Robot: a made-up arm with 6 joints.
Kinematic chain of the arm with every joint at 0, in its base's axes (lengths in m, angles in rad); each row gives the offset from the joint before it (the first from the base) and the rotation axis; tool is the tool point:
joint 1: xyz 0 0 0.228 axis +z
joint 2: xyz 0 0.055 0 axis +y
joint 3: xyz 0 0 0.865 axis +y
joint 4: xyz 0 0 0.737 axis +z
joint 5: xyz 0 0 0 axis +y
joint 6: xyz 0 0 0.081 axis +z
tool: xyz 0 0 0
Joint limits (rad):
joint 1: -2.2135..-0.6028
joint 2: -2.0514..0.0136
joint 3: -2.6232..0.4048
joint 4: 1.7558..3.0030
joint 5: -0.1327..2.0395
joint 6: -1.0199..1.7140
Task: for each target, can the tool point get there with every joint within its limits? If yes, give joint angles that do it. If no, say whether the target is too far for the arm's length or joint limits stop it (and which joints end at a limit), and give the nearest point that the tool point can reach.
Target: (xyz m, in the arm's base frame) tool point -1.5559 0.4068 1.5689
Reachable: no: too far | nearest point -1.0117 0.7503 1.3441 | short by 0.682 m
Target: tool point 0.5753 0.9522 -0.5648
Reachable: yes | joints -2.0445 -1.6048 -1.1700 2.6747 0.6678 0.6491
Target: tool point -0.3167 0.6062 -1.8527
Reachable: no: too far | nearest point -0.3370 0.6450 -0.9889 | short by 0.865 m
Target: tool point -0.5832 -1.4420 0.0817
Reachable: no: joint limits stop it (at a limit: joint 1, joint 2, joint 3) | nearest point 0.0296 -0.0812 -0.1855 | short by 1.516 m
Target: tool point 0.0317 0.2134 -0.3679
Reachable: yes | joints -1.2438 -1.7926 -2.2821 2.5310 1.2146 0.0613
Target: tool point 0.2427 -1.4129 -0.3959
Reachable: no: joint limits stop it (at a limit: joint 1, joint 2, joint 4) | nearest point 0.0743 -0.0838 -0.2728 | short by 1.345 m
